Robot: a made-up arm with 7 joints. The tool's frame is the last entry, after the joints.
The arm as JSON. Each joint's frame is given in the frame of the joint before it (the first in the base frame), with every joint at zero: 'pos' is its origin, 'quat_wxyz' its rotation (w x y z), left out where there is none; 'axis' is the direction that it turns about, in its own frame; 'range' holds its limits. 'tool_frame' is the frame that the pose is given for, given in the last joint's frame.
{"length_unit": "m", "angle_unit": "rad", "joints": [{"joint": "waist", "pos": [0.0, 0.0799, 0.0], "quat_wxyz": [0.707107, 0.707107, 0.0, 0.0], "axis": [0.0, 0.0, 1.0], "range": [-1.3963, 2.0]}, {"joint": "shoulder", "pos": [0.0, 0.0, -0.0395], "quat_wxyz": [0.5, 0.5, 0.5, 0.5], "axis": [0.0, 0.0, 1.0], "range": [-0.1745, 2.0]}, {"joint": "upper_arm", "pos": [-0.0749, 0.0, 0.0], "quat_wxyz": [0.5, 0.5, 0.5, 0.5], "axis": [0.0, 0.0, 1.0], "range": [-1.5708, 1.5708]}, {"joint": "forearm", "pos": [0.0, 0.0, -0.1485], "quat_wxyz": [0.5, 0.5, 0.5, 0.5], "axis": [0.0, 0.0, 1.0], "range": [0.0, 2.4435]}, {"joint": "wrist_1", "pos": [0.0, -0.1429, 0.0], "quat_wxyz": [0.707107, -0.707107, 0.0, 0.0], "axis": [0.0, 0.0, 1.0], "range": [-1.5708, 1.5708]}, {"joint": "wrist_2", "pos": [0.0, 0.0, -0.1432], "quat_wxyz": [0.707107, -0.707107, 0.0, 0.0], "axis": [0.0, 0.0, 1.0], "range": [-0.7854, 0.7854]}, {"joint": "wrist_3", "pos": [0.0, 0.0, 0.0], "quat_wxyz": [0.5, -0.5, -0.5, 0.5], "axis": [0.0, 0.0, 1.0], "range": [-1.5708, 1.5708]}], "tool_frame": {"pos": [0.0, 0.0, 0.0], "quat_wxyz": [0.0, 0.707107, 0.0, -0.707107]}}
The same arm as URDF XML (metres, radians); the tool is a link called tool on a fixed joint. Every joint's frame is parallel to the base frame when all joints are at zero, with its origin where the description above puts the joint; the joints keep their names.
<robot name="arm">
  <link name="base"/>
  <link name="link1"/>
  <link name="link2"/>
  <link name="link3"/>
  <link name="link4"/>
  <link name="link5"/>
  <link name="link6"/>
  <link name="link7"/>
  <link name="tool"/>
  <joint name="waist" type="revolute">
    <parent link="base"/>
    <child link="link1"/>
    <origin xyz="0 0.0799 0" rpy="0 0 0"/>
    <axis xyz="0 -1 0"/>
    <limit lower="-1.3963" upper="2"/>
  </joint>
  <joint name="shoulder" type="revolute">
    <parent link="link1"/>
    <child link="link2"/>
    <origin xyz="0 0.0395 0" rpy="0 0 0"/>
    <axis xyz="1 0 0"/>
    <limit lower="-0.1745" upper="2"/>
  </joint>
  <joint name="upper_arm" type="revolute">
    <parent link="link2"/>
    <child link="link3"/>
    <origin xyz="0 0 -0.0749" rpy="0 0 0"/>
    <axis xyz="0 0 1"/>
    <limit lower="-1.5708" upper="1.5708"/>
  </joint>
  <joint name="forearm" type="revolute">
    <parent link="link3"/>
    <child link="link4"/>
    <origin xyz="0 0 -0.1485" rpy="0 0 0"/>
    <axis xyz="0 -1 0"/>
    <limit lower="0" upper="2.4435"/>
  </joint>
  <joint name="wrist_1" type="revolute">
    <parent link="link4"/>
    <child link="link5"/>
    <origin xyz="0 0 -0.1429" rpy="0 0 0"/>
    <axis xyz="0 0 1"/>
    <limit lower="-1.5708" upper="1.5708"/>
  </joint>
  <joint name="wrist_2" type="revolute">
    <parent link="link5"/>
    <child link="link6"/>
    <origin xyz="0 0 -0.1432" rpy="0 0 0"/>
    <axis xyz="0 1 0"/>
    <limit lower="-0.7854" upper="0.7854"/>
  </joint>
  <joint name="wrist_3" type="revolute">
    <parent link="link6"/>
    <child link="link7"/>
    <origin xyz="0 0 0" rpy="0 0 0"/>
    <axis xyz="-1 0 0"/>
    <limit lower="-1.5708" upper="1.5708"/>
  </joint>
  <joint name="tool_joint" type="fixed">
    <parent link="link7"/>
    <child link="tool"/>
    <origin xyz="0 0 0" rpy="0 0 0"/>
  </joint>
</robot>

